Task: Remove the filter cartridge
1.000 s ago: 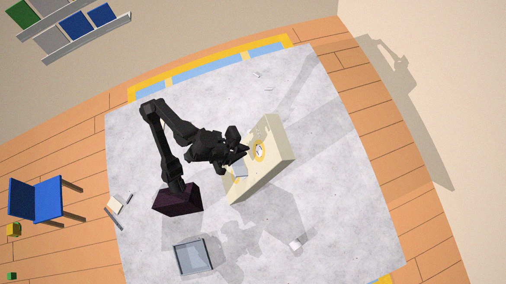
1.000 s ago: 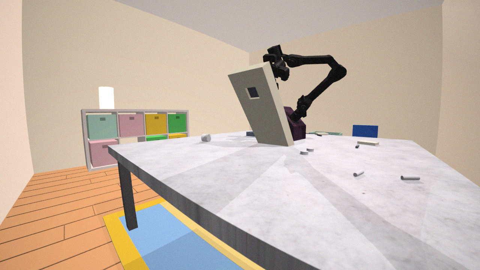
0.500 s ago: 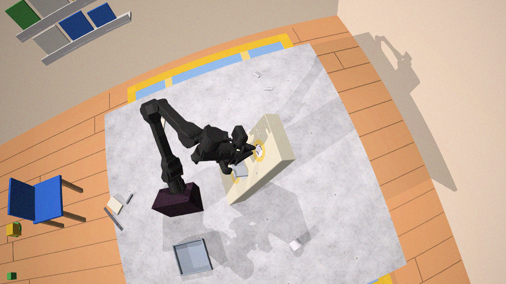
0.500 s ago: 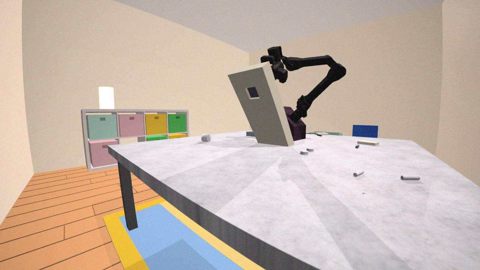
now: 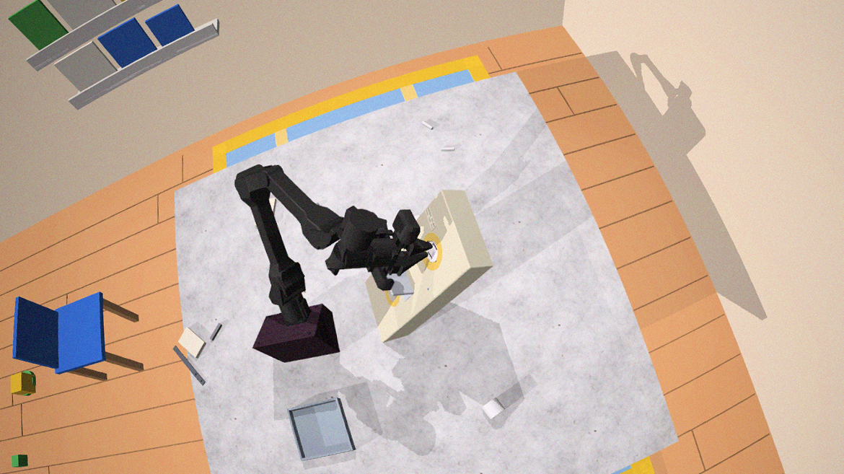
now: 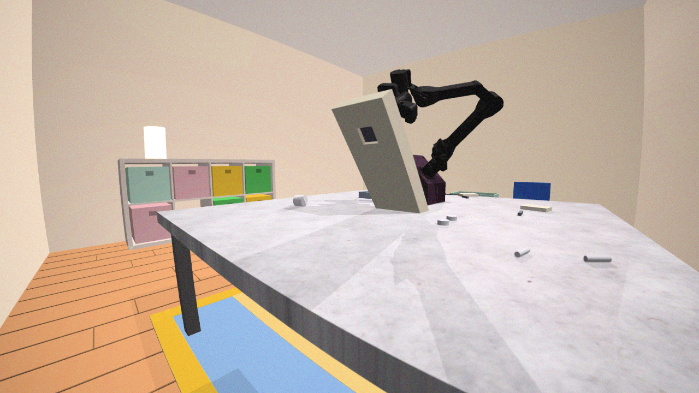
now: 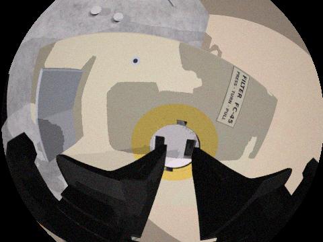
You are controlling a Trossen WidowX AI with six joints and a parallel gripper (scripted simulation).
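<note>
Right now the grey round filter cartridge is 20 mm below my gripper tip and 20 mm ahead of it. From my gripper tip the other things lie so: grey tray 370 mm behind, 350 mm to the right, 270 mm below.
</note>
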